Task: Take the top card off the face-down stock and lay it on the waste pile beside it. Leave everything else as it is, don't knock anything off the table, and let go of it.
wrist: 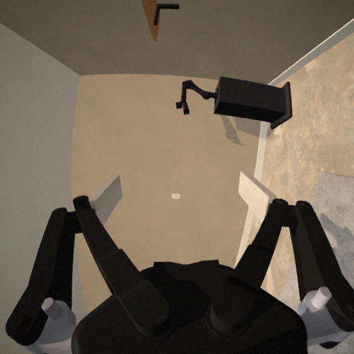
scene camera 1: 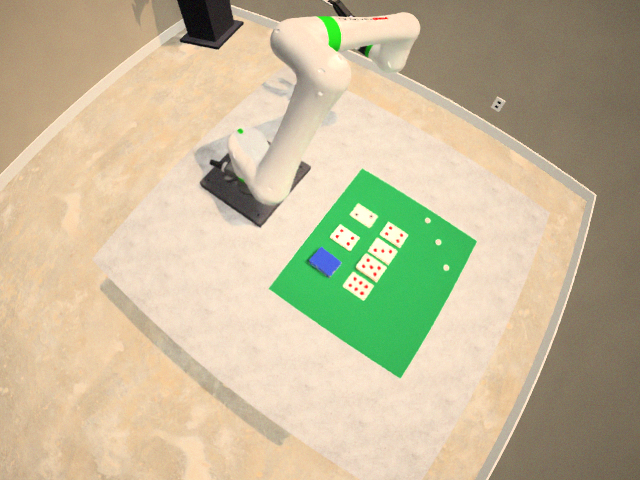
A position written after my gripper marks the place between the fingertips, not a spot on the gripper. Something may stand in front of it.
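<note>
There's a green mat (scene camera 1: 389, 326) that I can see, and my gripper (wrist: 180, 183) as well.
</note>
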